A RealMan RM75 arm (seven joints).
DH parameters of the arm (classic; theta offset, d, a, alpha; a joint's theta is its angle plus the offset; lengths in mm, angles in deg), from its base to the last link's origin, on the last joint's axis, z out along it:
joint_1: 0 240.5 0 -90
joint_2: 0 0 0 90
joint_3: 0 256 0 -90
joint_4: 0 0 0 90
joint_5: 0 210 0 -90
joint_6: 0 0 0 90
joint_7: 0 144 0 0
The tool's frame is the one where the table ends.
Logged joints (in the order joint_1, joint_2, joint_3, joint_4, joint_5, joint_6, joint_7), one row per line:
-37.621, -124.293, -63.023, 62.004, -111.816, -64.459, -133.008
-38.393, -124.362, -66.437, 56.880, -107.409, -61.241, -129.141
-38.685, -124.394, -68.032, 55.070, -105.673, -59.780, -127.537
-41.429, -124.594, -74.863, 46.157, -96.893, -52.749, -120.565
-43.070, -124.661, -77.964, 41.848, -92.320, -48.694, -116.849
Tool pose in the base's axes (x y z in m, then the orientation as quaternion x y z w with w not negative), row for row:
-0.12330, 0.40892, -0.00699, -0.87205, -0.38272, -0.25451, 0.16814
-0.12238, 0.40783, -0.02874, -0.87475, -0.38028, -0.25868, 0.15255
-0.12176, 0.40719, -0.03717, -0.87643, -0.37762, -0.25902, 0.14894
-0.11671, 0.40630, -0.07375, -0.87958, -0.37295, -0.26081, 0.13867
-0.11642, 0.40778, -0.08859, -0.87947, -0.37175, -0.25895, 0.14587
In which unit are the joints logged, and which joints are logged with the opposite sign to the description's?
The joints are logged in degrees. Opposite sign: joint_3, joint_5, joint_6.
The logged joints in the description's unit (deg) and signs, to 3 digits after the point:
-37.621, -124.293, 63.023, 62.004, 111.816, 64.459, -133.008
-38.393, -124.362, 66.437, 56.880, 107.409, 61.241, -129.141
-38.685, -124.394, 68.032, 55.070, 105.673, 59.780, -127.537
-41.429, -124.594, 74.863, 46.157, 96.893, 52.749, -120.565
-43.070, -124.661, 77.964, 41.848, 92.320, 48.694, -116.849

